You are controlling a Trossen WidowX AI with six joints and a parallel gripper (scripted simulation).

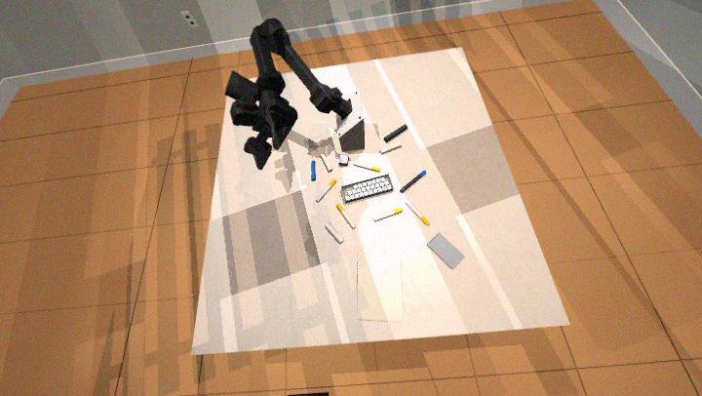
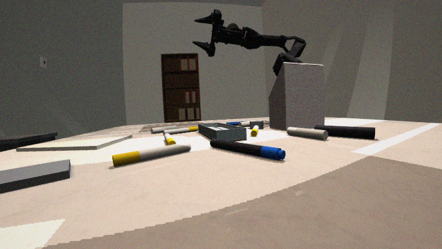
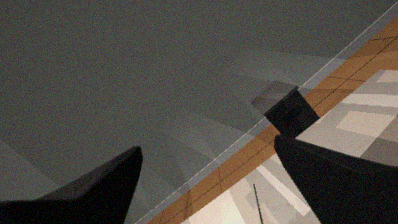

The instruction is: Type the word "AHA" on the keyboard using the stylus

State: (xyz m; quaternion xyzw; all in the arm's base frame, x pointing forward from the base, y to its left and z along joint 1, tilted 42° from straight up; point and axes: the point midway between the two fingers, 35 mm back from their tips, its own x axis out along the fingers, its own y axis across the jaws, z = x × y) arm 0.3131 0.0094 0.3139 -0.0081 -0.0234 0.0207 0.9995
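My gripper tip is now 200 mm past the stylus, 20 mm to the right of it and 390 mm above it. Round my gripper tip: flat grey slab: 250 mm ahead, 490 mm to the left, 400 mm below; flat white pad: 340 mm ahead, 220 mm to the left, 400 mm below.
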